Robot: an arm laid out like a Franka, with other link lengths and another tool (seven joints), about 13 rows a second.
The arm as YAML. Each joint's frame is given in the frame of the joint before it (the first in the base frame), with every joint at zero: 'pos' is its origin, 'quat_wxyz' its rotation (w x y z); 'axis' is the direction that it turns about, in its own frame. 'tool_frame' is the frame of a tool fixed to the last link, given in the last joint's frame.
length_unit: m
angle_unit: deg
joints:
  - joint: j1
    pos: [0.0, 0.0, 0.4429]
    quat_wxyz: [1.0, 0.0, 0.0, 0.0]
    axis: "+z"
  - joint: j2
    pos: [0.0, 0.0, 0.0]
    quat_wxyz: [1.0, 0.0, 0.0, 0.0]
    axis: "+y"
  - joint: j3
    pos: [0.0, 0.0, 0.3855]
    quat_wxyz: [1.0, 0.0, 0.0, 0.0]
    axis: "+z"
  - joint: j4
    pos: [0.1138, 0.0, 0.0]
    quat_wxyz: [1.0, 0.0, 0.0, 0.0]
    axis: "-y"
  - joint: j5
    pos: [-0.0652, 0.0, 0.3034]
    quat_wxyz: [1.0, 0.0, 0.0, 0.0]
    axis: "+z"
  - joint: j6
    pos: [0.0, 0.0, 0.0]
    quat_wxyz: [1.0, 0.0, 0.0, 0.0]
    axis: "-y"
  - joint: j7
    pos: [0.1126, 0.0, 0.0]
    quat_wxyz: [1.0, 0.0, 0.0, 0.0]
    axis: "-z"
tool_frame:
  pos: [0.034, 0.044, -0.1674]
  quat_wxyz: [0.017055, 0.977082, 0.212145, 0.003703]
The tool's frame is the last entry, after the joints.
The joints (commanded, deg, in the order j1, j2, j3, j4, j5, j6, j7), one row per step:
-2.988, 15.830, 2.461, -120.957, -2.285, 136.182, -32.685
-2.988, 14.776, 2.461, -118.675, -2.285, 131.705, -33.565
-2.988, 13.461, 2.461, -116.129, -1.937, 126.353, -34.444
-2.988, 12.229, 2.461, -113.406, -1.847, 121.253, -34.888
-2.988, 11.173, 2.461, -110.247, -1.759, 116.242, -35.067
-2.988, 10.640, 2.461, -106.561, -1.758, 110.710, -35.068
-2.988, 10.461, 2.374, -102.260, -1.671, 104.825, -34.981
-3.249, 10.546, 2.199, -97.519, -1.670, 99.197, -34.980
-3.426, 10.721, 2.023, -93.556, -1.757, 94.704, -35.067
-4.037, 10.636, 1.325, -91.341, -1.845, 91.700, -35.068
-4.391, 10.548, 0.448, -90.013, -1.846, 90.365, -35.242
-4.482, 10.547, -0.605, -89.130, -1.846, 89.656, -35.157
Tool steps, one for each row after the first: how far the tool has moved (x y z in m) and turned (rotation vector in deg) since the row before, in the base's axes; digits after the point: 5 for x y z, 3 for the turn. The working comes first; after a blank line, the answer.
Tool pose at each row, in the base's axes (x y z in m, rotation vector in deg; the steps are taken from these numbers as rounded here):
0.58455, 0.04786, 0.43691, 155.274, 86.502, 0.044
0.58394, 0.04722, 0.45357, 155.044, 87.797, -1.609
0.58123, 0.04691, 0.47378, 155.329, 88.958, -3.553
0.57912, 0.04646, 0.49522, 155.524, 89.606, -5.160
0.57843, 0.04606, 0.51853, 155.791, 89.810, -6.286
0.57787, 0.04546, 0.53976, -155.426, -89.398, 8.122
0.57800, 0.04418, 0.56167, -154.990, -88.554, 9.995
0.57949, 0.03926, 0.58475, -154.962, -87.522, 11.327
0.57998, 0.03510, 0.60346, -154.941, -86.870, 12.349
0.57810, 0.02195, 0.61491, -155.669, -84.857, 13.421
0.57794, 0.01011, 0.62283, -156.544, -83.396, 13.412
0.57858, -0.00074, 0.62769, -157.613, -81.767, 13.332

-0.00061, -0.00064, 0.01666, -0.140, 1.157, 0.778
-0.00271, -0.00031, 0.02021, 0.129, 1.507, 0.529
-0.00211, -0.00045, 0.02144, -0.042, 1.153, 0.278
-0.00069, -0.00040, 0.02331, -0.035, 0.800, 0.014
-0.00056, -0.00060, 0.02123, -0.092, 1.313, -0.132
0.00013, -0.00128, 0.02191, -0.015, 1.403, -0.356
0.00149, -0.00492, 0.02308, -0.070, 0.973, -0.582
0.00049, -0.00416, 0.01871, -0.117, 0.709, -0.365
-0.00188, -0.01315, 0.01145, -0.212, 0.715, -1.363
-0.00016, -0.01184, 0.00792, -0.145, -0.066, -1.087
0.00064, -0.01085, 0.00486, -0.226, -0.162, -1.232

